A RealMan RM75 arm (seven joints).
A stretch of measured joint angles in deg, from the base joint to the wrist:
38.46, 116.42, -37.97, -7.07, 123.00, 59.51, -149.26
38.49, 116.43, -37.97, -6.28, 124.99, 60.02, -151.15
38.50, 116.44, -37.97, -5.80, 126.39, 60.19, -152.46
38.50, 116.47, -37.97, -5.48, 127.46, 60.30, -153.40
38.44, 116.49, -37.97, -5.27, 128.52, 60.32, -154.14
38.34, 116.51, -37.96, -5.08, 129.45, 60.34, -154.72
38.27, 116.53, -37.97, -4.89, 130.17, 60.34, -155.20
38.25, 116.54, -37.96, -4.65, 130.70, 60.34, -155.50
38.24, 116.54, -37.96, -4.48, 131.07, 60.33, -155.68
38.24, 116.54, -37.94, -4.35, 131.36, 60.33, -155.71
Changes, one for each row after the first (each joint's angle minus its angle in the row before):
0.03, 0.01, 0.00, 0.79, 1.99, 0.51, -1.89
0.01, 0.01, 0.00, 0.48, 1.40, 0.17, -1.31
0.00, 0.03, 0.00, 0.32, 1.07, 0.11, -0.94
-0.06, 0.02, 0.00, 0.21, 1.06, 0.02, -0.74
-0.10, 0.02, 0.01, 0.19, 0.93, 0.02, -0.58
-0.07, 0.02, -0.01, 0.19, 0.72, 0.00, -0.48
-0.02, 0.01, 0.01, 0.24, 0.53, 0.00, -0.30
-0.01, 0.00, 0.00, 0.17, 0.37, -0.01, -0.18
0.00, 0.00, 0.02, 0.13, 0.29, 0.00, -0.03

